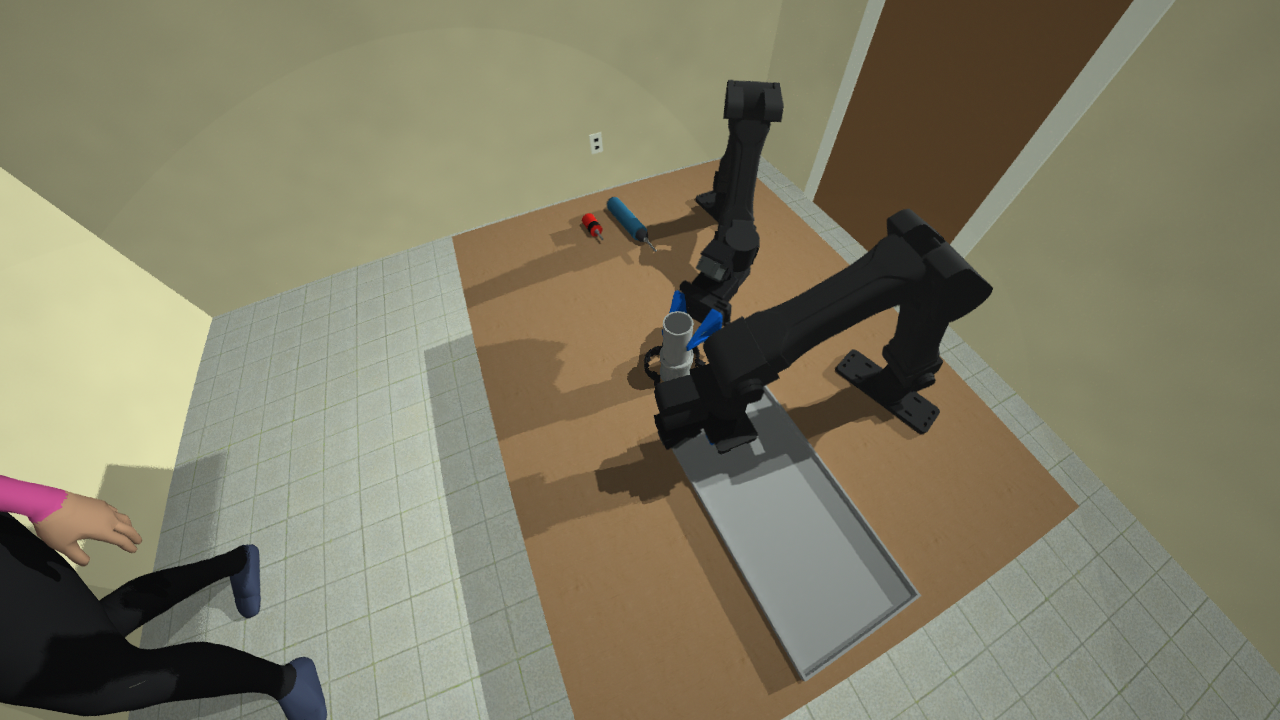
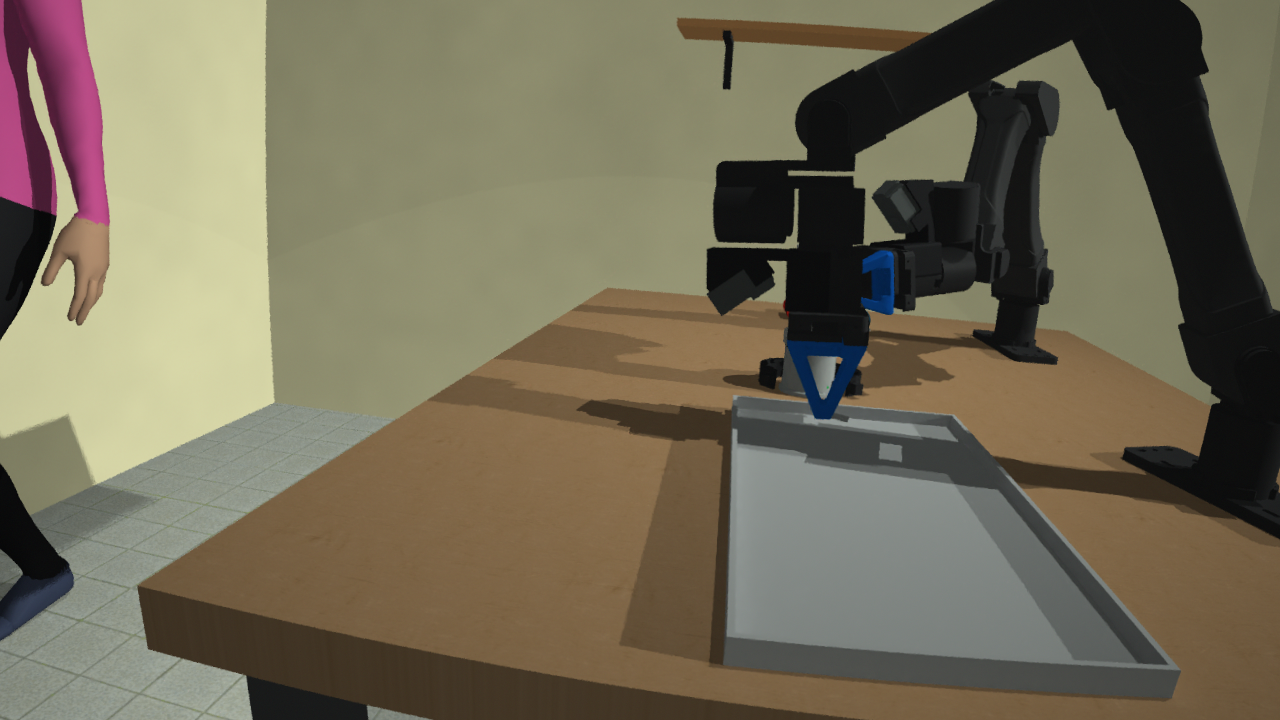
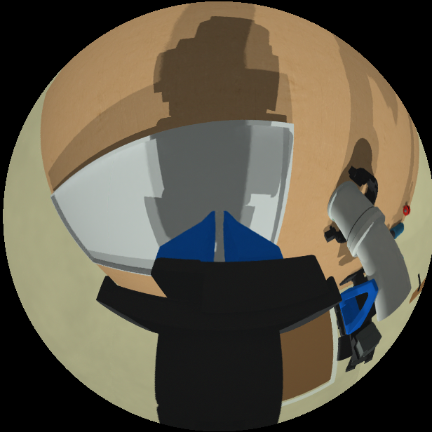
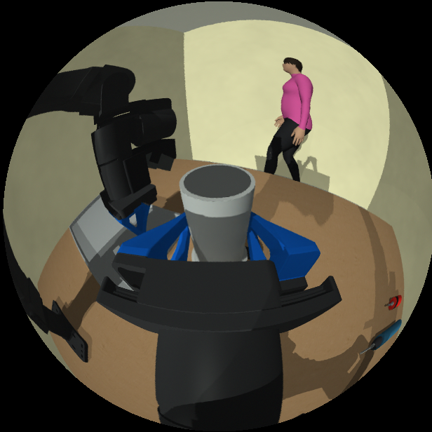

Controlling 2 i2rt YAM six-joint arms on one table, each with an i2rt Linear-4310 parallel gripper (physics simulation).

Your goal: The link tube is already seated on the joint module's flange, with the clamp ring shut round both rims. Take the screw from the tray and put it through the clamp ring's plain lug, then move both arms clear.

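The grey link tube stands upright on the black joint module, with the black clamp ring at its foot. My right gripper is shut on the tube, one blue finger on each side. My left gripper points straight down into the far end of the grey tray, with its tips at the tray floor. Its fingers are shut together, and I see nothing between them. I cannot make out the screw. A small pale square shows on the tray floor to the right of the fingertips, and I cannot tell what it is.
A red part and a blue screwdriver lie at the far end of the table. A person in a pink top stands on the tiled floor beside the table. The arm bases stand on the table's right side.
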